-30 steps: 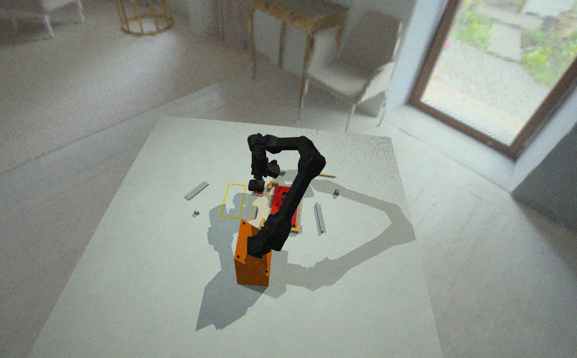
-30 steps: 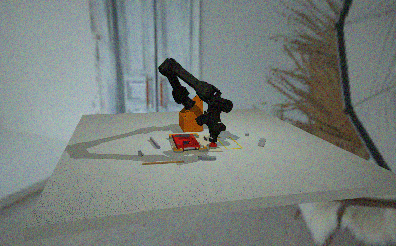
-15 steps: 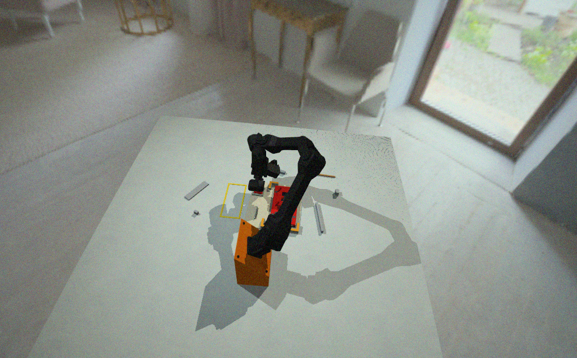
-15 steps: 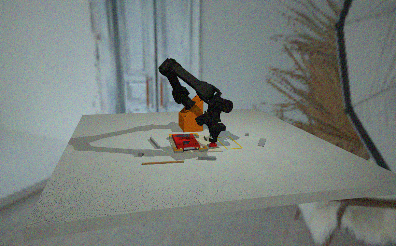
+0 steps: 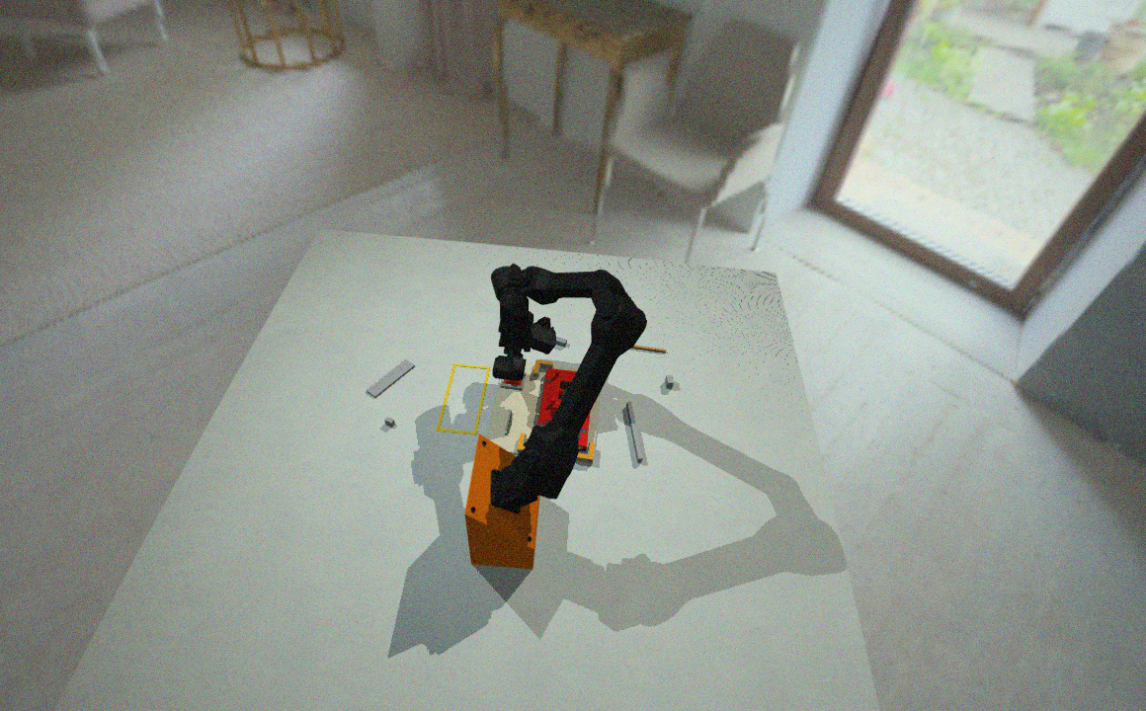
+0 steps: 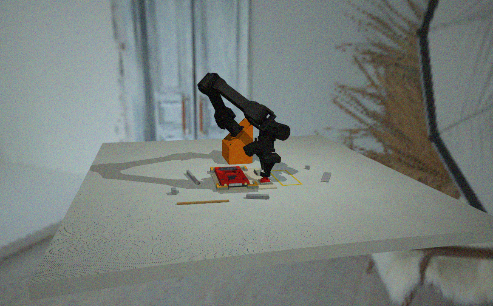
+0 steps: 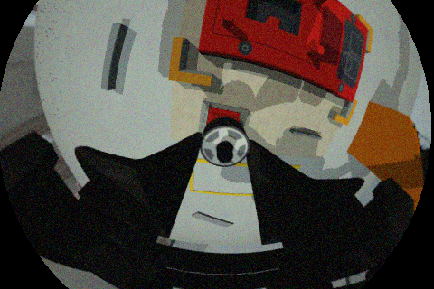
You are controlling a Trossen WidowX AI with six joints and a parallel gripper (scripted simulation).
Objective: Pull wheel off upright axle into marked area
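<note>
Right now the dark upright axle is 1 cm below my gripper tip. From my gripper tip the other things lie so: thin wooden rod (28 cm to the right, 11 cm ahead, 4 cm below); grey wheel (right at my gripper tip).
</note>
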